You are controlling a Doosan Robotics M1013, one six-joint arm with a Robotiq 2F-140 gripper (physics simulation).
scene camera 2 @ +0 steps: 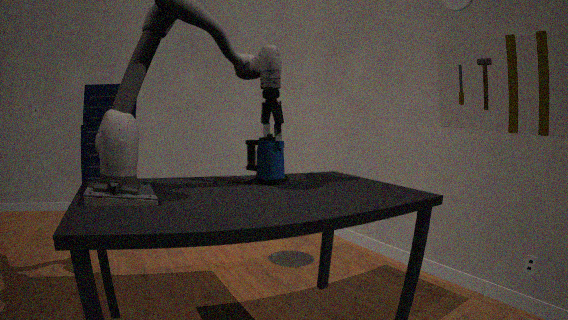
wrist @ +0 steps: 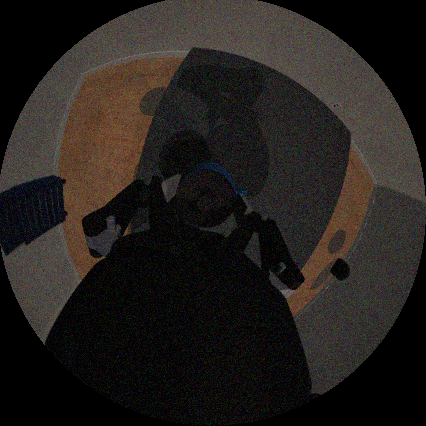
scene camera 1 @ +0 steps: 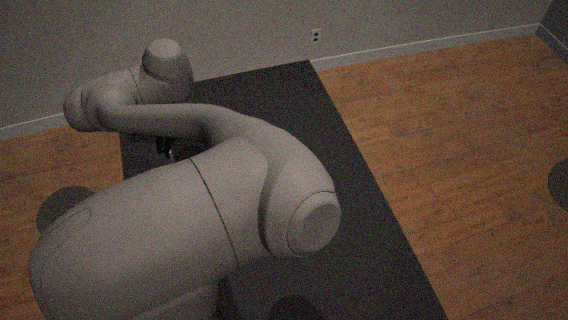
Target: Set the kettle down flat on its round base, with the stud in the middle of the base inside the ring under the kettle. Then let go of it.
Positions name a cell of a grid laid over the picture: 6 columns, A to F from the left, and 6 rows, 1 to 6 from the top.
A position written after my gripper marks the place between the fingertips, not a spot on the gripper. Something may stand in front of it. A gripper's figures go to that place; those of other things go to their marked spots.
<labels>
My gripper (scene camera 2: C3) is 154 cm from the lens. A blue kettle (scene camera 2: C3): 148 cm from the lens.
</labels>
